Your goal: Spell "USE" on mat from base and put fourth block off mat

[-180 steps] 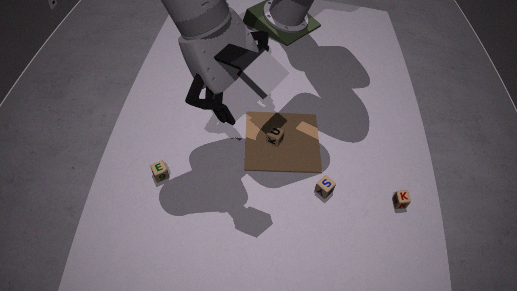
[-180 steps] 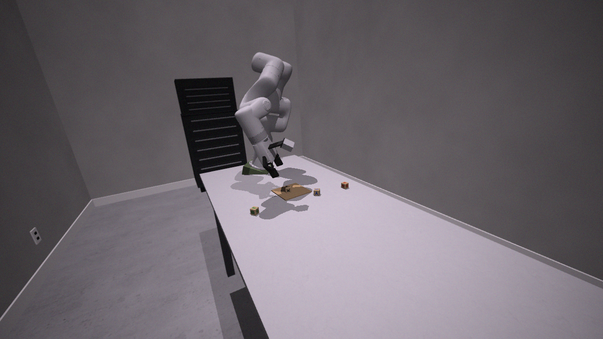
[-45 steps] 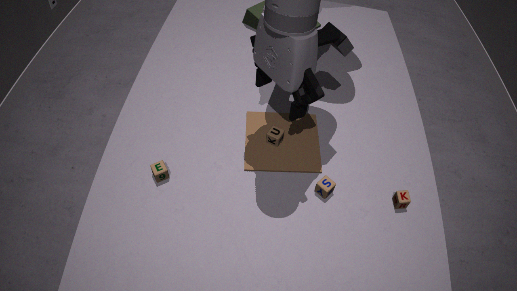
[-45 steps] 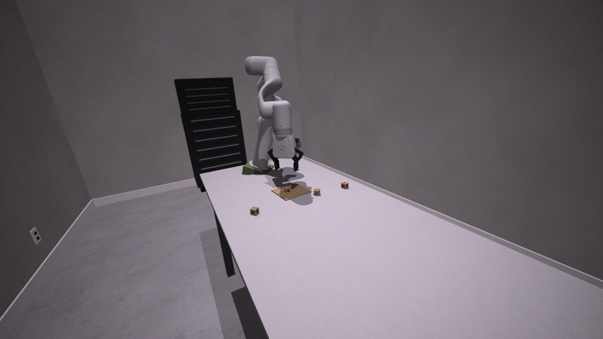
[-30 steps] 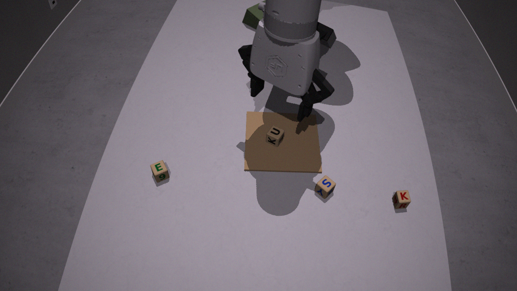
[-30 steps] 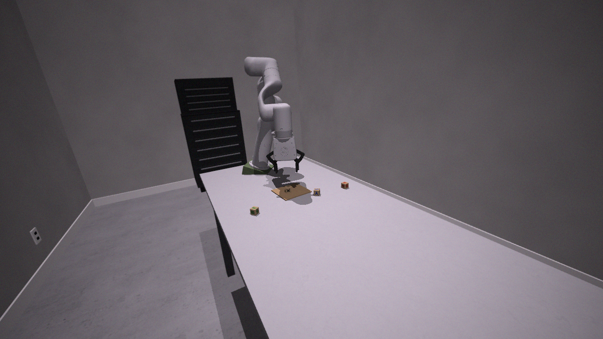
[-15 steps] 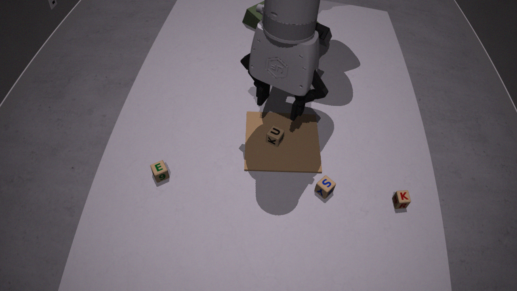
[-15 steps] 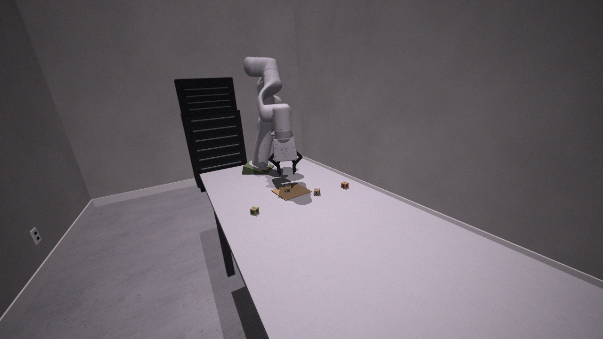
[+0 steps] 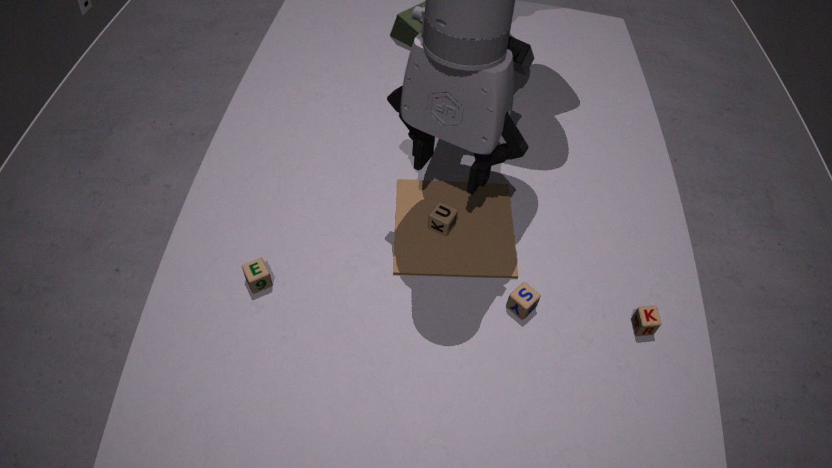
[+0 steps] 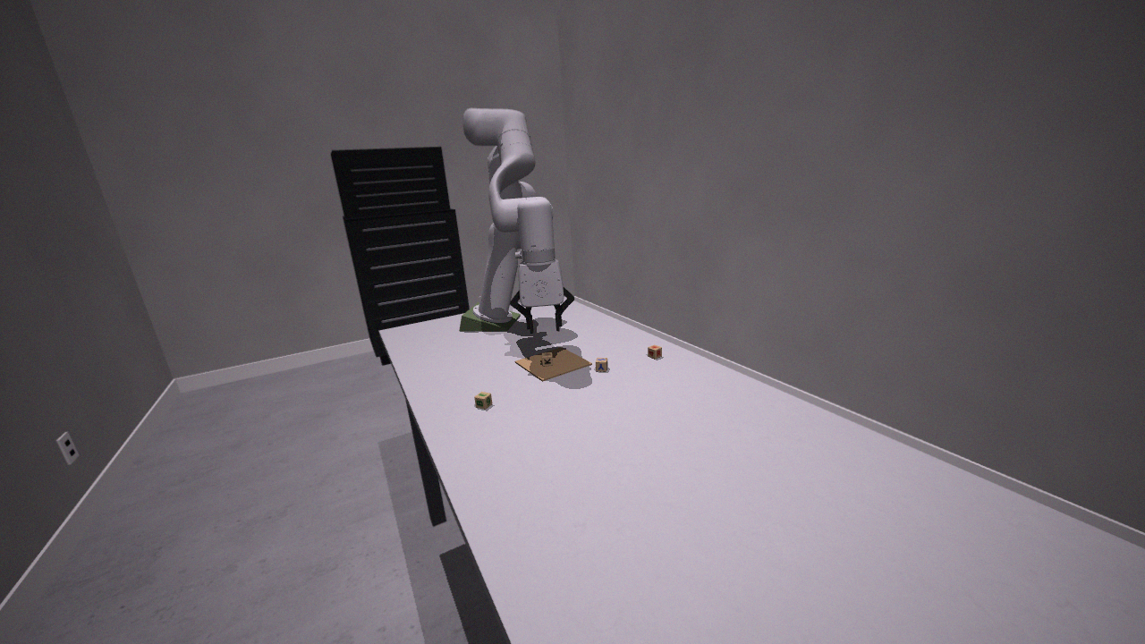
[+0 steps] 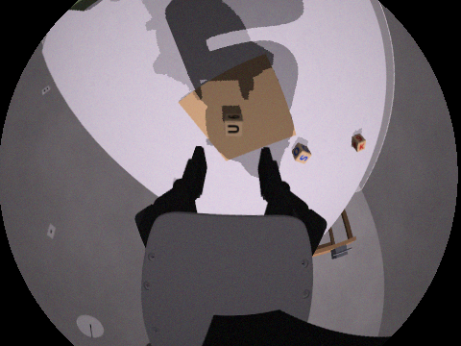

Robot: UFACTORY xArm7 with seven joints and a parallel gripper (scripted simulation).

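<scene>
My gripper is now 90 mm above the U block. Also, from my hand: tan mat (110 mm below, 10 mm to the left); then S block (110 mm ahead, 100 mm below, 90 mm to the left); then E block (200 mm to the right, 100 mm below, 100 mm ahead).
</scene>
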